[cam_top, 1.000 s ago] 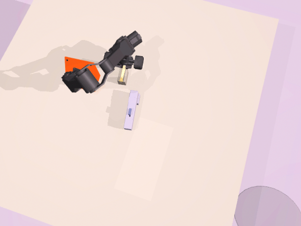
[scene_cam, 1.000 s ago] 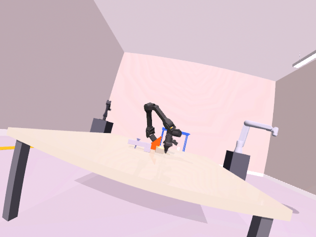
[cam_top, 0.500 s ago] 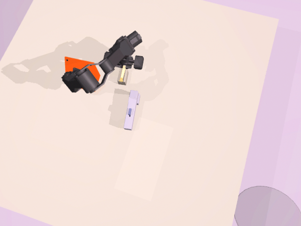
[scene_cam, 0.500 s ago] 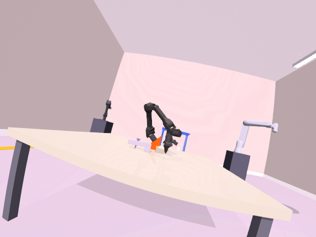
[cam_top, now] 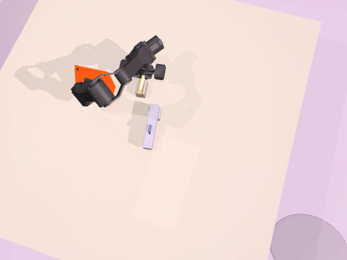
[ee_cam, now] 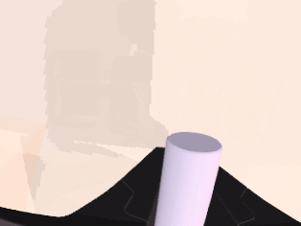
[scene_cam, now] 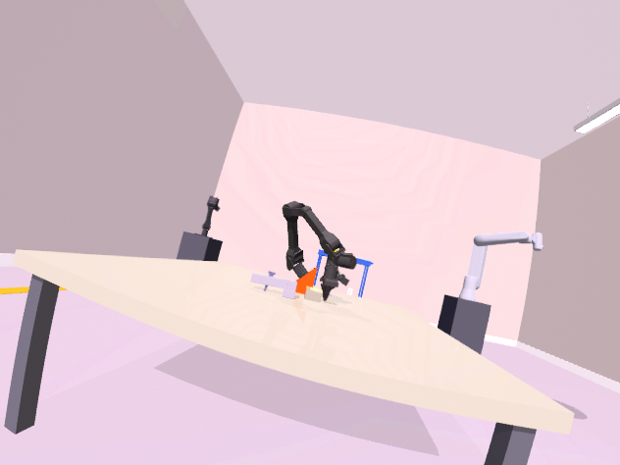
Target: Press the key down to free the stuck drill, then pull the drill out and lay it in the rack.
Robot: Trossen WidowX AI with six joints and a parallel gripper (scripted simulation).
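Now: the rack 10 mm ahead of my gripper tip, 50 mm to the right of it and 10 mm above it. Also, from my gripper tip: small blue key: 110 mm ahead, 230 mm to the right, 40 mm above.
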